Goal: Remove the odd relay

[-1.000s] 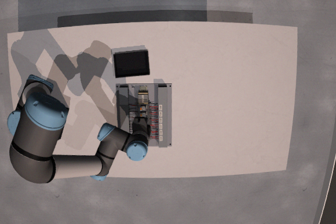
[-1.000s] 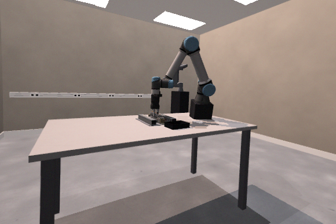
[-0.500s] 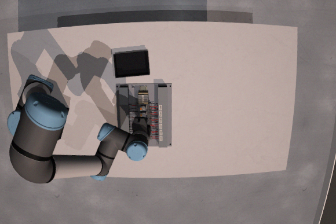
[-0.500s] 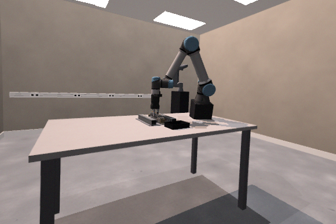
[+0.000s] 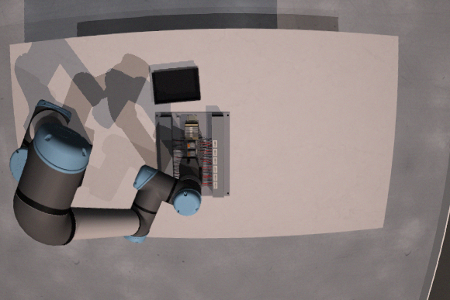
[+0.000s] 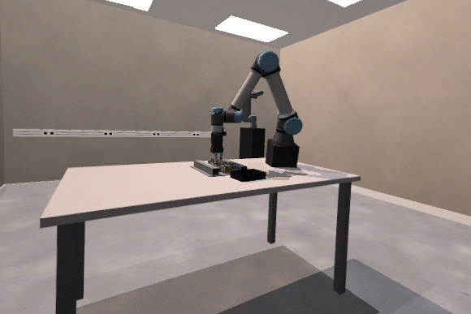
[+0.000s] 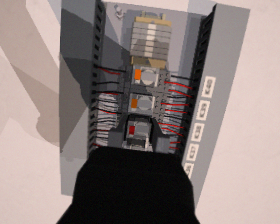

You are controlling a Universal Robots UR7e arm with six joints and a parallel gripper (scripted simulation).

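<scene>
The relay panel lies 1 cm to the left of my hand and 3 cm below it. Also, from my hand: black parts tray 27 cm to the left, 4 cm below.
</scene>
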